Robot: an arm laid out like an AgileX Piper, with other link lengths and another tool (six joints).
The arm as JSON. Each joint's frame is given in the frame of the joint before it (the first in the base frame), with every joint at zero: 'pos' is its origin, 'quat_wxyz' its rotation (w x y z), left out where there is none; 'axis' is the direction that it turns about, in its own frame. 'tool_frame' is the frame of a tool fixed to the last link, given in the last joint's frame.
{
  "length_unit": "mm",
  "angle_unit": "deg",
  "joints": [
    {
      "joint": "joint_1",
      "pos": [
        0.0,
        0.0,
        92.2
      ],
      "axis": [
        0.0,
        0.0,
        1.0
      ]
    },
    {
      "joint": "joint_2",
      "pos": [
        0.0,
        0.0,
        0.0
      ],
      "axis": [
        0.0,
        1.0,
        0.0
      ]
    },
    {
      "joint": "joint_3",
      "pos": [
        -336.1,
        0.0,
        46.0
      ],
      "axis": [
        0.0,
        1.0,
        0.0
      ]
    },
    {
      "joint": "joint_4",
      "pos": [
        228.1,
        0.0,
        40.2
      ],
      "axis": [
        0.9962,
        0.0,
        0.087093
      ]
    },
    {
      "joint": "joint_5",
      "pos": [
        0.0,
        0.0,
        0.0
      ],
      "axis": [
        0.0,
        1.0,
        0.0
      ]
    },
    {
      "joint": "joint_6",
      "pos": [
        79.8,
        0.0,
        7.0
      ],
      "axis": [
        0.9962,
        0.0,
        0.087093
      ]
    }
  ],
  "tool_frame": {
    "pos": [
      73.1,
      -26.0,
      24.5
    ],
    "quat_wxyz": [
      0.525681,
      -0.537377,
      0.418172,
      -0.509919
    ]
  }
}
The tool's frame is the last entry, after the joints.
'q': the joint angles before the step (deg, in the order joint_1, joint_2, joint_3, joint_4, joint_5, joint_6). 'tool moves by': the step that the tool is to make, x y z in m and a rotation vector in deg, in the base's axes. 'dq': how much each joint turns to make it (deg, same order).
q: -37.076 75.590 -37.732 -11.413 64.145 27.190
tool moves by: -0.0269 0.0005 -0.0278 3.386 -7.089 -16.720
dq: -14.313 0.001 6.134 8.097 -9.055 -1.381
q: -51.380 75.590 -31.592 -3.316 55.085 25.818
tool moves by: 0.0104 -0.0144 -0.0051 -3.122 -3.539 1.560
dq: -1.131 1.386 0.293 0.738 -6.446 -2.911
